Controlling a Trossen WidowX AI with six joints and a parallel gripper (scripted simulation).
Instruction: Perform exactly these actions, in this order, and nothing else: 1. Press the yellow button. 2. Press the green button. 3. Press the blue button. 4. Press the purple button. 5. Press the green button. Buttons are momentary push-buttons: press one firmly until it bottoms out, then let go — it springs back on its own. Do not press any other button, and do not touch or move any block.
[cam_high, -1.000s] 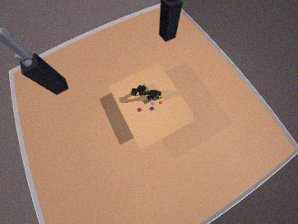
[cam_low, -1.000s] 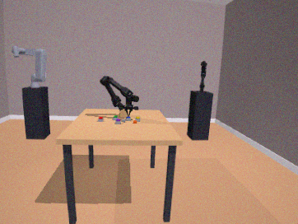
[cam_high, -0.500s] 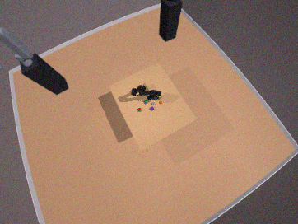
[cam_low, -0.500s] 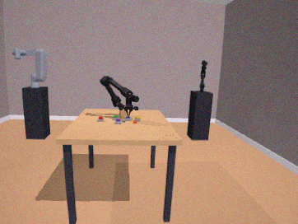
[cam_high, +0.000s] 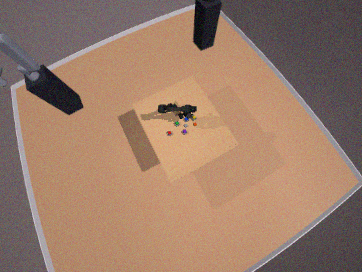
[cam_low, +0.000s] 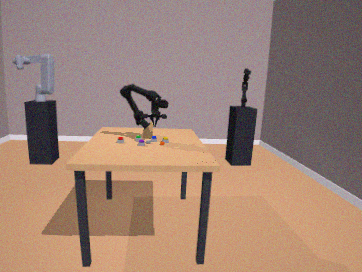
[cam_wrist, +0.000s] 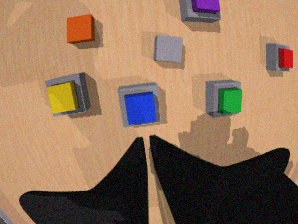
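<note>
The purple button lies 12 cm ahead of my gripper tip, 10 cm to the right of it and 8 cm below it. The rest, counted from my gripper tip: blue button (8 cm below); then green button (12 cm to the right, 8 cm below, 1 cm behind); then yellow button (9 cm to the left, 8 cm below, 3 cm ahead).
</note>
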